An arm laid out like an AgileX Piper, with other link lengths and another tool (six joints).
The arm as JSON. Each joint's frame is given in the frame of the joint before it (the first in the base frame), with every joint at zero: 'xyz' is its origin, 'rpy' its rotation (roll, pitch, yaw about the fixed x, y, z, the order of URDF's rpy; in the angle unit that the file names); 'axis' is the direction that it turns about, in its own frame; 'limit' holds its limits. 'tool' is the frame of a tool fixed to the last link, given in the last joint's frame.
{
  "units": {
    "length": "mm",
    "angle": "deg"
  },
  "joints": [
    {
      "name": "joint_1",
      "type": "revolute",
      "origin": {
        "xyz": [
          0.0,
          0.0,
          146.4
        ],
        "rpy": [
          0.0,
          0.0,
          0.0
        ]
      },
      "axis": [
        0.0,
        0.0,
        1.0
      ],
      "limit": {
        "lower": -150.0,
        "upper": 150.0
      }
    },
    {
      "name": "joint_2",
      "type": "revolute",
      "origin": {
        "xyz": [
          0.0,
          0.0,
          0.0
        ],
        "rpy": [
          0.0,
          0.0,
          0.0
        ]
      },
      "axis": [
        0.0,
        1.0,
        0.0
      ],
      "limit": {
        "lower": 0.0,
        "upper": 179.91
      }
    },
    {
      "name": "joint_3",
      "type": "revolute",
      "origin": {
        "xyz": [
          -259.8,
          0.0,
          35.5
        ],
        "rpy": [
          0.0,
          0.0,
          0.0
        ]
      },
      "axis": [
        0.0,
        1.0,
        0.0
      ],
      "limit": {
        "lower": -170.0,
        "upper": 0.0
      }
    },
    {
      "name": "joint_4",
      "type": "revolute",
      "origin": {
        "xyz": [
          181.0,
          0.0,
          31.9
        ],
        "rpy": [
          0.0,
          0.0,
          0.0
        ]
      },
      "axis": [
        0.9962,
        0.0,
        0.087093
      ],
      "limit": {
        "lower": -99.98,
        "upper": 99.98
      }
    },
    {
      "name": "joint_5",
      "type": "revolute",
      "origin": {
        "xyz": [
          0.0,
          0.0,
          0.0
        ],
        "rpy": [
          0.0,
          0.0,
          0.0
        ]
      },
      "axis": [
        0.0,
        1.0,
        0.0
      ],
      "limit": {
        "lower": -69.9,
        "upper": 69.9
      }
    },
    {
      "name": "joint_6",
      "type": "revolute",
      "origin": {
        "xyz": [
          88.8,
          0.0,
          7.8
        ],
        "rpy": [
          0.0,
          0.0,
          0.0
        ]
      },
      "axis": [
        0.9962,
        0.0,
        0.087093
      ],
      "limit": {
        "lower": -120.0,
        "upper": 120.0
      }
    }
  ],
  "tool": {
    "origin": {
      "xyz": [
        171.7,
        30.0,
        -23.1
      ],
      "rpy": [
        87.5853,
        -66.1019,
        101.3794
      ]
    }
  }
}
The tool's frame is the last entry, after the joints.
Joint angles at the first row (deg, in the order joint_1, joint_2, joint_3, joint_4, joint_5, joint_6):
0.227 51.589 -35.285 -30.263 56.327 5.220
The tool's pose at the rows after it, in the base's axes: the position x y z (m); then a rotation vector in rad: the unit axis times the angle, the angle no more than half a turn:
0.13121, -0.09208, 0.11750, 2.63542, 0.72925, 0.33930
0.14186, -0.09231, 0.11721, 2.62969, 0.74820, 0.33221
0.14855, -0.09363, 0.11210, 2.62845, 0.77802, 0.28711
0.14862, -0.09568, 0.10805, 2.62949, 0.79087, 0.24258
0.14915, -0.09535, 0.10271, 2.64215, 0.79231, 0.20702
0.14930, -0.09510, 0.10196, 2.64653, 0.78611, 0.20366
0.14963, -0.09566, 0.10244, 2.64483, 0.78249, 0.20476
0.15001, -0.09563, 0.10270, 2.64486, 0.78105, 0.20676
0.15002, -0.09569, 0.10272, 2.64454, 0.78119, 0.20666
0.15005, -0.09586, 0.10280, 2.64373, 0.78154, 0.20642
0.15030, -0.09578, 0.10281, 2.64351, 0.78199, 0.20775
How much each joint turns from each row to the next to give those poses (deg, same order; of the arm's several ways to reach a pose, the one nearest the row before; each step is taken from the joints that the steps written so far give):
0.002 3.828 -1.844 -1.518 -1.225 1.655
0.001 2.902 -1.015 -0.632 -1.616 0.328
-0.001 3.698 -0.463 -0.872 -1.390 0.196
-0.001 2.079 -0.063 -0.658 -0.143 0.194
-0.002 2.177 -0.002 -0.185 -0.381 0.709
0.000 0.332 -0.048 -0.001 -0.001 0.363
0.002 0.000 -0.067 -0.177 0.053 0.196
-0.003 0.000 -0.071 0.001 -0.001 0.045
0.003 0.000 0.003 -0.020 0.000 0.005
-0.003 -0.001 -0.002 -0.045 0.000 -0.005
0.002 0.000 0.002 -0.001 -0.059 0.003

